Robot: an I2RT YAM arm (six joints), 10 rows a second.
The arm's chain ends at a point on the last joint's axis. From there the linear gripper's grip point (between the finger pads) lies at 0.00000 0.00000 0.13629 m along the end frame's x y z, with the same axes.
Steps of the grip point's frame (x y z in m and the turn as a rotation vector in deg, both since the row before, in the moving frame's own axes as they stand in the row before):
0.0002, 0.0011, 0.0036, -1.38, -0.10, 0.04
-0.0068, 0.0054, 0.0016, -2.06, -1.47, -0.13
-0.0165, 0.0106, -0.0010, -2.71, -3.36, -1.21
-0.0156, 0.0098, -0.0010, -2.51, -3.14, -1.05
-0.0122, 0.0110, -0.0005, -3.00, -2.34, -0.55
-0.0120, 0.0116, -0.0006, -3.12, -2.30, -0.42
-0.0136, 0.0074, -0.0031, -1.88, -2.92, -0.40
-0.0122, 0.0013, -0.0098, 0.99, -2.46, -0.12
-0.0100, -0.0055, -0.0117, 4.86, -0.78, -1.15
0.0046, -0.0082, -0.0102, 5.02, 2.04, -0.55
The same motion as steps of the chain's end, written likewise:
0.0004, -0.0022, 0.0036, -1.38, -0.10, 0.04
-0.0033, 0.0005, 0.0017, -2.06, -1.47, -0.13
-0.0086, 0.0041, -0.0006, -2.71, -3.36, -1.21
-0.0082, 0.0038, -0.0007, -2.51, -3.14, -1.05
-0.0067, 0.0038, -0.0002, -3.00, -2.34, -0.55
-0.0066, 0.0042, -0.0003, -3.12, -2.30, -0.42
-0.0067, 0.0029, -0.0028, -1.88, -2.92, -0.40
-0.0063, 0.0036, -0.0097, 0.99, -2.46, -0.12
-0.0080, 0.0060, -0.0112, 4.86, -0.78, -1.15
-0.0002, 0.0037, -0.0096, 5.02, 2.04, -0.55

